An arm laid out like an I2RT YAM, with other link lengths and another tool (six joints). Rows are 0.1 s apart.
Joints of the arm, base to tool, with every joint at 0 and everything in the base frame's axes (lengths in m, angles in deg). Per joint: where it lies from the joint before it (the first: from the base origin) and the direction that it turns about. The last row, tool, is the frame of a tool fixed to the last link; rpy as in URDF.
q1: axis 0 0 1 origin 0 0 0.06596
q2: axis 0 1 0 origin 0.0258 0.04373 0.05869
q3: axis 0 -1 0 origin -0.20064 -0.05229 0
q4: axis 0 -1 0 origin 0.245 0.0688 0.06
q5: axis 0 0 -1 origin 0.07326 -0.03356 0.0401
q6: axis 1 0 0 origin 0.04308 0 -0.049
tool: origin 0.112 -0.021 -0.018 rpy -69.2 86.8 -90
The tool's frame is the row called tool.
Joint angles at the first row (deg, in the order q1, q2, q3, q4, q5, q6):
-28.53 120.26 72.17 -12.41 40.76 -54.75
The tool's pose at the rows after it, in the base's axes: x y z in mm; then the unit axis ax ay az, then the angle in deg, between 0 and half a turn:
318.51, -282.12, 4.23, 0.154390, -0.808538, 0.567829, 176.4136
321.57, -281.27, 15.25, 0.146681, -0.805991, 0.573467, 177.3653
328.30, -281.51, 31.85, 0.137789, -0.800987, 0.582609, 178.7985
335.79, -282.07, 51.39, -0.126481, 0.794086, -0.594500, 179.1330
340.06, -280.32, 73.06, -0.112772, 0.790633, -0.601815, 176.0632
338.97, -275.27, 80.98, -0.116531, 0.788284, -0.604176, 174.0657
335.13, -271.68, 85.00, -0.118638, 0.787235, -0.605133, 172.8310
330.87, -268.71, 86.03, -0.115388, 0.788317, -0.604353, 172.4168
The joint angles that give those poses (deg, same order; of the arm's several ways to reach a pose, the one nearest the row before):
-28.57 119.26 70.42 -11.26 41.12 -55.30
-28.23 117.59 70.55 -11.99 41.22 -54.70
-27.79 115.77 71.56 -12.96 41.39 -54.31
-27.38 113.53 72.37 -13.23 41.40 -54.13
-27.18 109.71 71.93 -13.61 40.23 -53.66
-26.94 106.35 69.16 -12.31 39.02 -54.60
-26.98 103.56 66.48 -11.24 38.10 -55.24
-26.94 101.91 64.84 -11.16 37.83 -54.79

